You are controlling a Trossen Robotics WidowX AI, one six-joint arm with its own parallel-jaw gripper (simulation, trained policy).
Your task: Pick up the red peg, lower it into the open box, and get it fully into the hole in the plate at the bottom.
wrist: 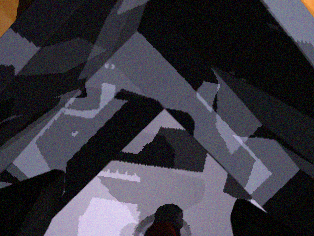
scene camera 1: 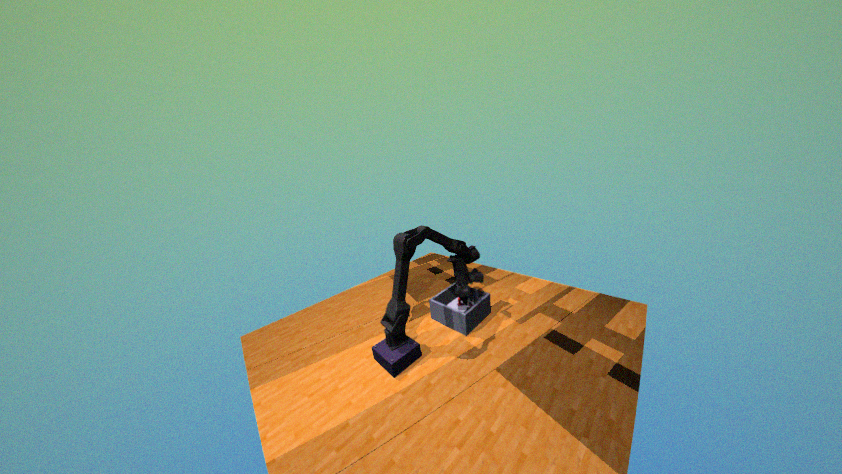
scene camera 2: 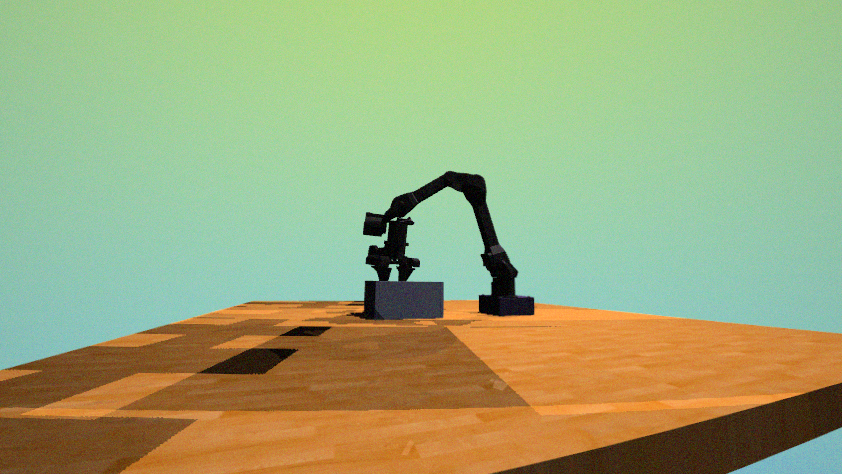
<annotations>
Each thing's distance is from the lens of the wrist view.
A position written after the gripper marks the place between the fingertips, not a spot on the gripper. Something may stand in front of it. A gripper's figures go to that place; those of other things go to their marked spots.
gripper point(wrist: 150, 195): 0.10 m
grey box point(wrist: 232, 81): 0.15 m
plate point(wrist: 156, 171): 0.11 m
The marked spots on the plate and the grey box are 0.07 m apart.
</annotations>
